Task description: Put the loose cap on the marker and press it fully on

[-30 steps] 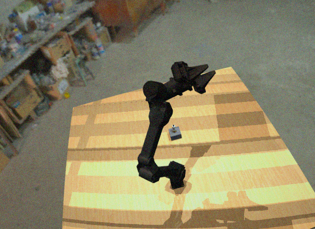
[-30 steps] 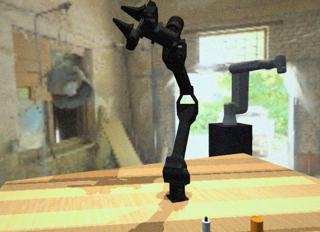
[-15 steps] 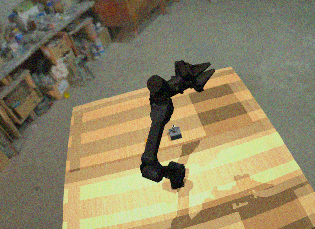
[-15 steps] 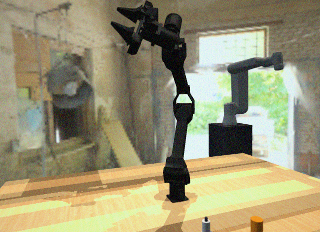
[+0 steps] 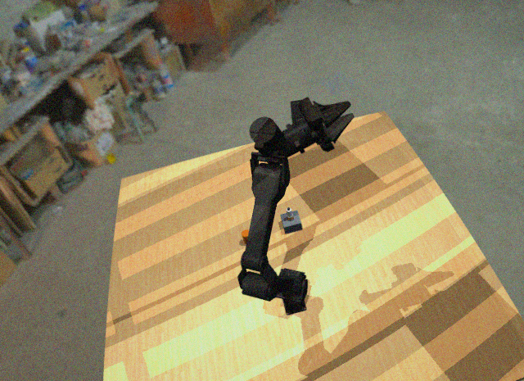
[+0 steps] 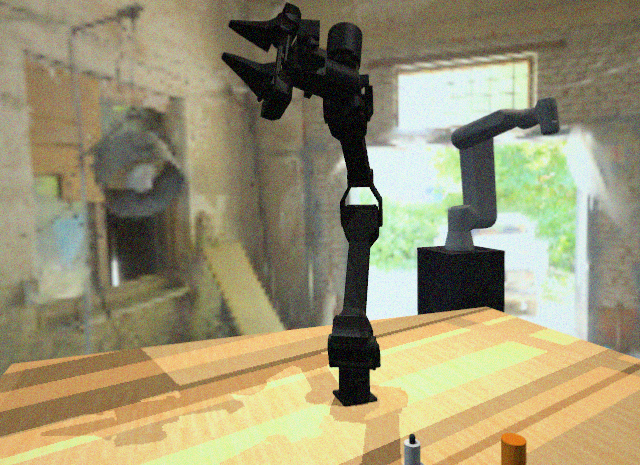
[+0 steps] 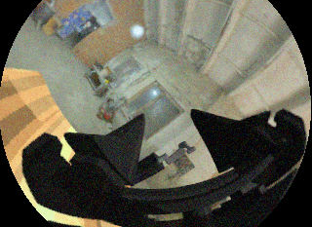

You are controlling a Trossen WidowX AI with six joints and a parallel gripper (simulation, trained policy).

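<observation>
Now: the orange cap 57 cm below my gripper tip, 33 cm to the left of it and 21 cm ahead of it. Round my gripper tip: grey holder block: 58 cm below, 23 cm ahead, 16 cm to the left.
</observation>
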